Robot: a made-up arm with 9 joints. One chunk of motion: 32 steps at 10 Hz.
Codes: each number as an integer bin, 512 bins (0 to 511) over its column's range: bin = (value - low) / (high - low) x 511, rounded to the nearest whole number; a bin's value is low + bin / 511 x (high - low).
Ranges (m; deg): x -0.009..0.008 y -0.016..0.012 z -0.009..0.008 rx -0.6..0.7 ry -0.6..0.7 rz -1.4..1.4
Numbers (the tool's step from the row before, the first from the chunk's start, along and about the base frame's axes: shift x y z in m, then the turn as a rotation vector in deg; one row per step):
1: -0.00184 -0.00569 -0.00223 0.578 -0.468 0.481
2: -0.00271 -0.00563 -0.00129 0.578 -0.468 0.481
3: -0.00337 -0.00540 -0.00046 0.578 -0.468 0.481
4: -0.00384 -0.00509 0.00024 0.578 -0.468 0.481
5: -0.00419 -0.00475 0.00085 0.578 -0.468 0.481
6: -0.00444 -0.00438 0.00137 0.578 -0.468 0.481
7: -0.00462 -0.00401 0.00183 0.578 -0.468 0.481
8: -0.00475 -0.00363 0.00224 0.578 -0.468 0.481
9: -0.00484 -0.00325 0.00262 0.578 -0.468 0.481
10: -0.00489 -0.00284 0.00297 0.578 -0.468 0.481
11: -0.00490 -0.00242 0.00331 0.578 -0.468 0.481
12: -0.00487 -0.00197 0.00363 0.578 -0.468 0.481
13: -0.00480 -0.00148 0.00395 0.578 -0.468 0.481
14: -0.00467 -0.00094 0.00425 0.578 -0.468 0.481
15: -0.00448 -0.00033 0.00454 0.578 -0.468 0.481
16: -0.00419 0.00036 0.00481 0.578 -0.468 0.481
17: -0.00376 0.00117 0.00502 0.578 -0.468 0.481
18: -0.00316 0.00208 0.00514 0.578 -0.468 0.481
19: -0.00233 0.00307 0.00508 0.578 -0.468 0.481
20: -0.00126 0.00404 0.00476 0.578 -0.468 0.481
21: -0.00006 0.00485 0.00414 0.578 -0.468 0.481
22: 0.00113 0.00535 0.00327 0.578 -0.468 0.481
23: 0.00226 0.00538 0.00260 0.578 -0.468 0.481
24: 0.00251 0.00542 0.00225 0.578 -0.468 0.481
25: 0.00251 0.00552 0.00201 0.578 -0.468 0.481
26: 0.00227 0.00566 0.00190 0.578 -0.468 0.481
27: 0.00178 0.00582 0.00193 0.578 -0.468 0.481
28: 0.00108 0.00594 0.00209 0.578 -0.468 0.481
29: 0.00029 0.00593 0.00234 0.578 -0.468 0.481
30: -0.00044 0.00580 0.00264 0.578 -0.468 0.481
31: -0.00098 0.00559 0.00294 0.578 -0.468 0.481
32: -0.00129 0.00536 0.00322 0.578 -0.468 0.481
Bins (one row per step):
1: 215 188 203 463 52 343
2: 189 189 232 463 52 343
3: 169 193 257 463 52 343
4: 155 199 278 463 52 343
5: 145 205 296 463 52 343
6: 137 212 312 463 52 343
7: 132 219 326 463 52 343
8: 128 226 338 463 52 343
9: 125 233 349 463 52 343
10: 124 240 360 463 52 343
11: 123 248 370 463 52 343
12: 124 256 380 463 52 343
13: 126 265 389 463 52 343
14: 130 275 398 463 52 343
15: 136 286 407 463 52 343
16: 145 299 415 463 52 343
17: 158 313 421 463 52 343
18: 176 330 425 463 52 343
19: 200 348 423 463 52 343
20: 233 366 414 463 52 343
21: 269 381 395 463 52 343
22: 304 390 369 463 52 343
23: 338 390 349 463 52 343
24: 346 391 338 463 52 343
25: 346 393 331 463 52 343
26: 339 395 328 463 52 343
27: 324 398 329 463 52 343
28: 303 400 333 463 52 343
29: 279 400 341 463 52 343
30: 257 398 350 463 52 343
31: 241 394 359 463 52 343
32: 232 390 367 463 52 343

